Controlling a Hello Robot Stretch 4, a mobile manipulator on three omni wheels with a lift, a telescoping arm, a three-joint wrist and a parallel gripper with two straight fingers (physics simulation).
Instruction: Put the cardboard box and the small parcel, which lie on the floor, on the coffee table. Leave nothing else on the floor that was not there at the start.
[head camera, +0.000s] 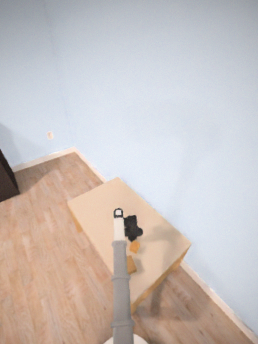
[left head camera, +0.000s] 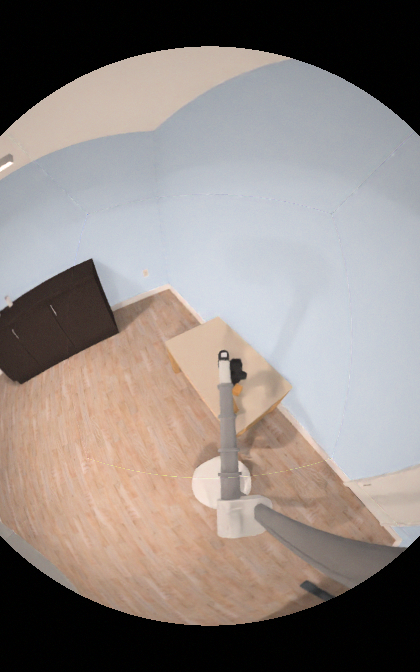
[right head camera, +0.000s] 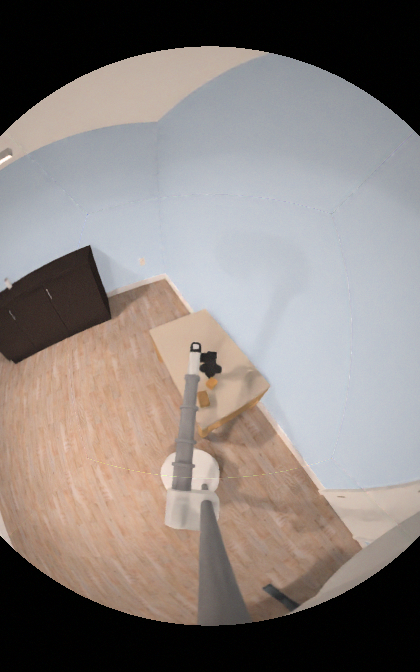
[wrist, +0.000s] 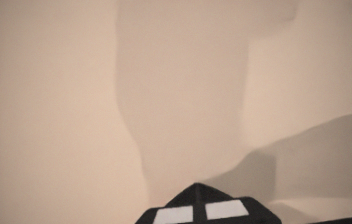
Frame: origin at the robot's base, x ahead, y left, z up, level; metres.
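Seen in the pictures: gripper, fingertip midpoint: (head camera: 131, 241) (wrist: 199, 198).
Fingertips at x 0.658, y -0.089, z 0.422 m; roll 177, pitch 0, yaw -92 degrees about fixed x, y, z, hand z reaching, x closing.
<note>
Offsets run from my fingertips to a thing's top centre. Level surfaces: height alone.
The coffee table {dz +0.000 m} (head camera: 100, 202) (left head camera: 197, 345) (right head camera: 175, 332) (wrist: 60, 100) has a pale tan top and stands by the blue wall. My gripper (head camera: 133, 238) (left head camera: 237, 381) (right head camera: 210, 375) (wrist: 199, 198) is over the table top, its black fingers shut together with nothing between them. A small orange-brown block {dx -0.053, dy -0.013, dz +0.050 m} (head camera: 134, 246) (left head camera: 238, 389) (right head camera: 212, 383) is at the table top, close to the fingertips on the robot's side. A second brown block {dx -0.166, dy +0.033, dz +0.050 m} (head camera: 131, 264) (right head camera: 203, 398) lies on the table nearer the robot, partly hidden by the arm in the head view. I cannot tell which is the cardboard box and which the parcel.
The telescoping arm (head camera: 121, 285) (left head camera: 228, 430) (right head camera: 186, 425) reaches over the table from the white base (left head camera: 205, 482) (right head camera: 200, 467). A dark cabinet (left head camera: 65, 320) (right head camera: 57, 305) stands at the left wall. A dark flat object (left head camera: 316, 589) (right head camera: 280, 596) is at the lower right.
</note>
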